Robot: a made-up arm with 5 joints.
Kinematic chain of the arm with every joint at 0, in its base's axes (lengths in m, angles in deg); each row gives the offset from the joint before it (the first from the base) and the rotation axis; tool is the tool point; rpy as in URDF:
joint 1: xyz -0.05 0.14 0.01 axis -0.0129 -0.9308 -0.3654
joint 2: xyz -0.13 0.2 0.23 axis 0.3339 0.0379 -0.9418
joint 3: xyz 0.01 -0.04 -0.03 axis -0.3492 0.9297 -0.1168
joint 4: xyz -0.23 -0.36 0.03 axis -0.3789 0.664 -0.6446
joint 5: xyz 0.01 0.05 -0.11 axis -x
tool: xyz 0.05 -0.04 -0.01 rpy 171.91 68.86 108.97
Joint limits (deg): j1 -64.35..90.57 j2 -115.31..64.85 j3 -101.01..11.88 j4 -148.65..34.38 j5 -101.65..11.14
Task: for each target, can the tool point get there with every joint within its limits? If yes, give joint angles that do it. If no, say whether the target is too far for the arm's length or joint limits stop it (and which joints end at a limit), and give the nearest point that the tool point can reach.
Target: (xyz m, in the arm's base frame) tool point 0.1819 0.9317 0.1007
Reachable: no: joint limits stop it (at a limit: joint 2, joint 3) | nearest point 0.1483 0.6180 0.0066 | short by 0.329 m
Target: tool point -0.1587 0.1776 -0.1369
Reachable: yes | joints 25.02 40.14 -71.70 -20.68 -88.16
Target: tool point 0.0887 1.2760 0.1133
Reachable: no: too far | nearest point 0.0512 0.6434 -0.0548 | short by 0.656 m
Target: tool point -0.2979 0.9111 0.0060
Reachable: no: joint limits stop it (at a limit: joint 1, joint 2, joint 3, joint 4) | nearest point -0.2183 0.6356 -0.0424 | short by 0.291 m
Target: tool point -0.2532 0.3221 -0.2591
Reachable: yes | joints 63.97 35.24 -16.74 -57.69 -32.83
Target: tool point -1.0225 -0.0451 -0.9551
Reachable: no: too far | nearest point -0.4542 0.2201 -0.3315 | short by 0.884 m
